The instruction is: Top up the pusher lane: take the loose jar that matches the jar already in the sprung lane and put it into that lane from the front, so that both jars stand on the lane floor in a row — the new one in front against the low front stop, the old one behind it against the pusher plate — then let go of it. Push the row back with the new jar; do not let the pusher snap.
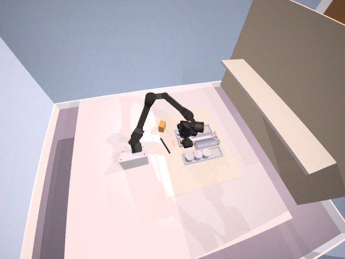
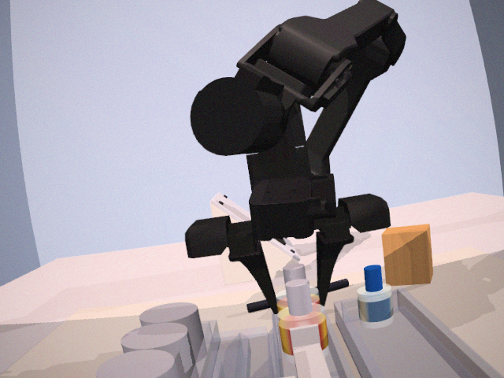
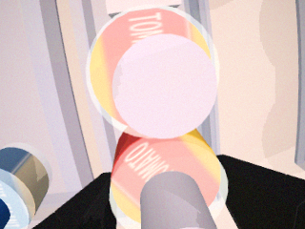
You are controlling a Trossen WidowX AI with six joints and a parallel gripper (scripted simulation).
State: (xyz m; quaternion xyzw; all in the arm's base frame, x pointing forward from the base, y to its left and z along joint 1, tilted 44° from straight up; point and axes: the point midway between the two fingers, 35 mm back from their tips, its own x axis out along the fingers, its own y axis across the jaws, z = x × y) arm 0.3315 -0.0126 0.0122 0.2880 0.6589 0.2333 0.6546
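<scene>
Now: the black rod 13 cm behind my gripper tip, 2 cm to the left of it and 3 cm below it. Also, from my gripper tip: red button (23 cm ahead, 5 cm to the right, 4 cm above); then pusher plate (15 cm ahead, 4 cm to the right, 1 cm above).
</scene>
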